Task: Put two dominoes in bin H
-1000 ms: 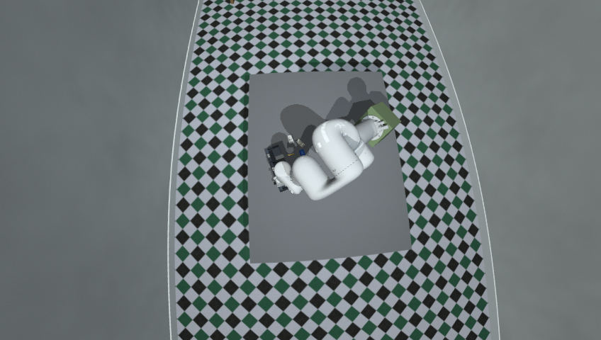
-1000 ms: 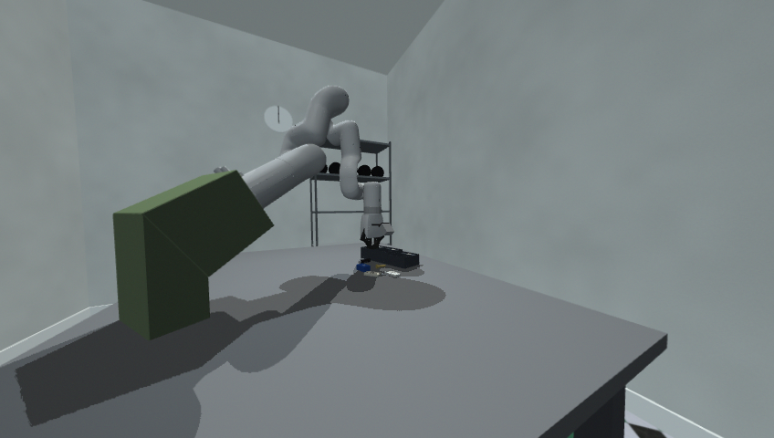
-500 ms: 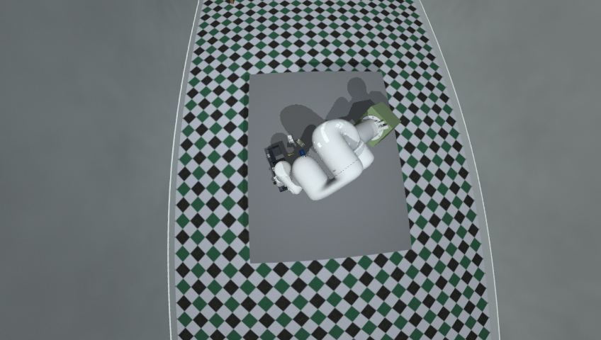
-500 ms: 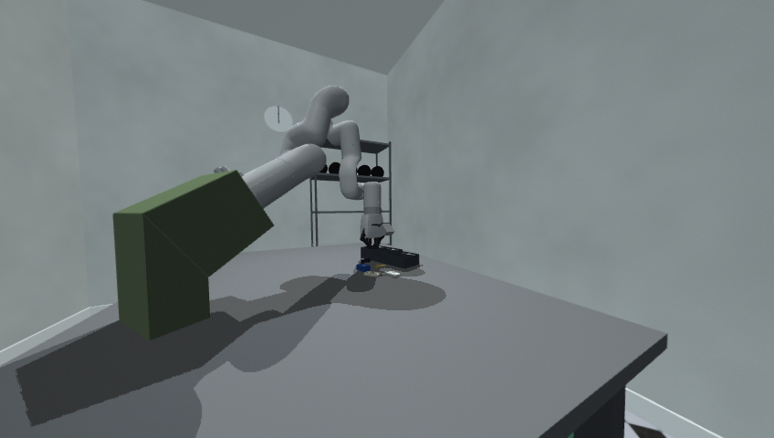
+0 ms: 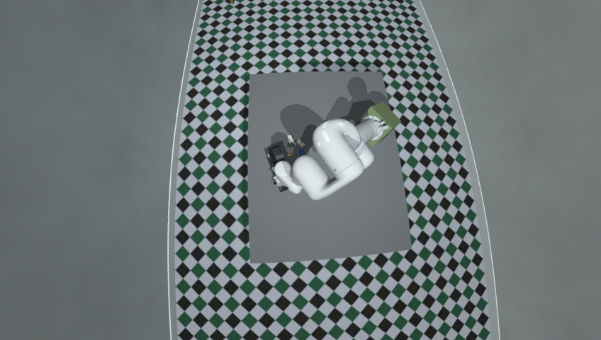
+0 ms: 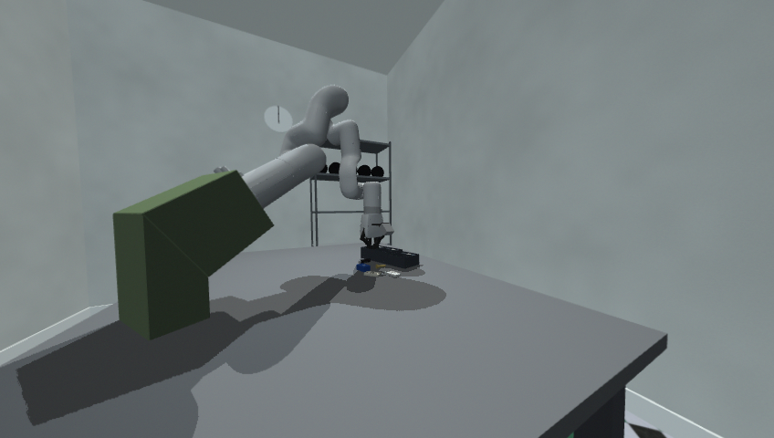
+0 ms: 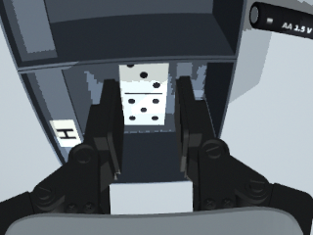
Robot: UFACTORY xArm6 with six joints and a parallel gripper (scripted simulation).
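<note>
Now: hand 10 mm past the white domino, 250 mm to the left of it and 30 mm above it. Round my hand: black battery 50 mm behind, 70 mm to the right, 30 mm below; yellow bolt 20 mm behind, 160 mm to the right, 30 mm below; dark bin tray 40 mm ahead, 70 mm to the right, 20 mm below.
</note>
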